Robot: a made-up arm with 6 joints.
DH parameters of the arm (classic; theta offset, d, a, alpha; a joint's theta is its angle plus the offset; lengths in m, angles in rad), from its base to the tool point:
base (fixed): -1.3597 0 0.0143 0
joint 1: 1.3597 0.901 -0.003 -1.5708
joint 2: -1.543 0 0.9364 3.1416
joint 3: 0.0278 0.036 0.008 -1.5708
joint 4: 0 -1.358 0.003 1.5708
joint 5: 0 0.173 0.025 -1.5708
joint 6: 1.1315 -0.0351 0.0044 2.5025
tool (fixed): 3.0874 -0.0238 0 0
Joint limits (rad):
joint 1: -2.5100..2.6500
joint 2: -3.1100..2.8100
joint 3: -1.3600..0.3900
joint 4: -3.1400..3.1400
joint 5: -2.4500..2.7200
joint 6: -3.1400..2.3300
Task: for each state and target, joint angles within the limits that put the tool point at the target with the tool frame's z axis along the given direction. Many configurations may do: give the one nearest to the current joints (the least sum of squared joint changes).
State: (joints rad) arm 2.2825 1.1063 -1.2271 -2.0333 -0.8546 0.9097
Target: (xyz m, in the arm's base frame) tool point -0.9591 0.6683 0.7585 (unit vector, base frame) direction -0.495 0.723 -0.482
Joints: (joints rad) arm 2.4611 0.2621 -0.4941 -2.2737 -0.5037 1.0336
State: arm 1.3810 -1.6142 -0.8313 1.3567 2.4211 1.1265
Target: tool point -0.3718 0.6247 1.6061 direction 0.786 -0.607 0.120
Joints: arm 2.2484 -0.7405 -0.8602 1.1271 2.7200 0.2659
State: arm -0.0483 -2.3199 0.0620 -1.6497 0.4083 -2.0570
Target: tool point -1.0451 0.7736 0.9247 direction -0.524 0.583 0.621
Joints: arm -0.6681 -2.8488 -0.3136 -1.8525 0.5225 -2.5267
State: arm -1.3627 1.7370 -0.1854 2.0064 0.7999 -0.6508
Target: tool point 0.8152 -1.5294 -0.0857 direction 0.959 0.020 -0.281
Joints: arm -1.1105 1.4129 0.3593 1.9746 0.7058 -0.6919
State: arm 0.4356 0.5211 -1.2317 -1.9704 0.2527 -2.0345
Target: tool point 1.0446 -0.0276 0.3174 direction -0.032 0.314 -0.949
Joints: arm 0.0394 0.6651 -0.4597 -1.7118 0.1442 -1.8029
